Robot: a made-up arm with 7 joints. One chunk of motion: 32 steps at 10 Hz.
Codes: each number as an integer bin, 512 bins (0 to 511) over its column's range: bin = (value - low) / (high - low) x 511, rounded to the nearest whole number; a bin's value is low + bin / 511 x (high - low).
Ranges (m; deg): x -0.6..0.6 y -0.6..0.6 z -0.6..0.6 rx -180..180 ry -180..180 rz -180..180
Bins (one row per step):
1: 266 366 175 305 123 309
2: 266 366 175 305 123 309
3: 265 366 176 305 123 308
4: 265 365 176 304 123 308
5: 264 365 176 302 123 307
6: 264 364 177 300 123 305
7: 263 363 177 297 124 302
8: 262 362 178 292 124 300
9: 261 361 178 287 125 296
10: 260 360 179 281 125 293
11: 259 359 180 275 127 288
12: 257 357 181 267 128 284
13: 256 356 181 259 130 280
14: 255 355 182 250 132 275
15: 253 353 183 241 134 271
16: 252 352 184 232 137 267
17: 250 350 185 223 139 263
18: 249 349 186 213 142 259
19: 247 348 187 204 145 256
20: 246 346 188 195 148 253
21: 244 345 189 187 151 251
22: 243 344 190 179 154 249
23: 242 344 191 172 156 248
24: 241 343 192 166 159 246
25: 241 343 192 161 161 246
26: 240 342 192 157 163 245
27: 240 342 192 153 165 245
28: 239 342 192 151 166 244
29: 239 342 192 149 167 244
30: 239 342 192 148 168 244
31: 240 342 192 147 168 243
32: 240 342 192 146 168 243
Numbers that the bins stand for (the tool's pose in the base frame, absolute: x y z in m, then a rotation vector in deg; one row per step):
1: 0.0247 0.2595 -0.1890 34.87 -93.35 37.69
2: 0.0247 0.2595 -0.1890 34.87 -93.35 37.69
3: 0.0223 0.2595 -0.1867 34.87 -93.35 36.99
4: 0.0223 0.2571 -0.1867 34.17 -93.35 36.99
5: 0.0200 0.2571 -0.1867 32.76 -93.35 36.28
6: 0.0200 0.2548 -0.1843 31.35 -93.35 34.87
7: 0.0176 0.2524 -0.1843 29.24 -92.64 32.76
8: 0.0153 0.2501 -0.1820 25.71 -92.64 31.35
9: 0.0129 0.2477 -0.1820 22.19 -91.94 28.53
10: 0.0106 0.2454 -0.1796 17.96 -91.94 26.42
11: 0.0082 0.2431 -0.1773 13.74 -90.53 22.90
12: 0.0035 0.2384 -0.1750 8.10 -89.82 20.08
13: 0.0012 0.2360 -0.1750 2.47 -88.41 17.26
14: -0.0012 0.2337 -0.1726 -3.87 -87.01 13.74
15: -0.0059 0.2290 -0.1703 -10.22 -85.60 10.92
16: -0.0082 0.2266 -0.1679 -16.56 -83.48 8.10
17: -0.0129 0.2219 -0.1656 -22.90 -82.07 5.28
18: -0.0153 0.2196 -0.1632 -29.94 -79.96 2.47
19: -0.0200 0.2172 -0.1609 -36.28 -77.85 0.35
20: -0.0223 0.2125 -0.1585 -42.62 -75.73 -1.76
21: -0.0270 0.2102 -0.1562 -48.26 -73.62 -3.17
22: -0.0294 0.2078 -0.1538 -53.89 -71.51 -4.58
23: -0.0317 0.2078 -0.1515 -58.83 -70.10 -5.28
24: -0.0341 0.2055 -0.1491 -63.05 -67.98 -6.69
25: -0.0341 0.2055 -0.1491 -66.58 -66.58 -6.69
26: -0.0364 0.2031 -0.1491 -69.39 -65.17 -7.40
27: -0.0364 0.2031 -0.1491 -72.21 -63.76 -7.40
28: -0.0387 0.2031 -0.1491 -73.62 -63.05 -8.10
29: -0.0387 0.2031 -0.1491 -75.03 -62.35 -8.10
30: -0.0387 0.2031 -0.1491 -75.73 -61.64 -8.10
31: -0.0364 0.2031 -0.1491 -76.44 -61.64 -8.81
32: -0.0364 0.2031 -0.1491 -77.14 -61.64 -8.81

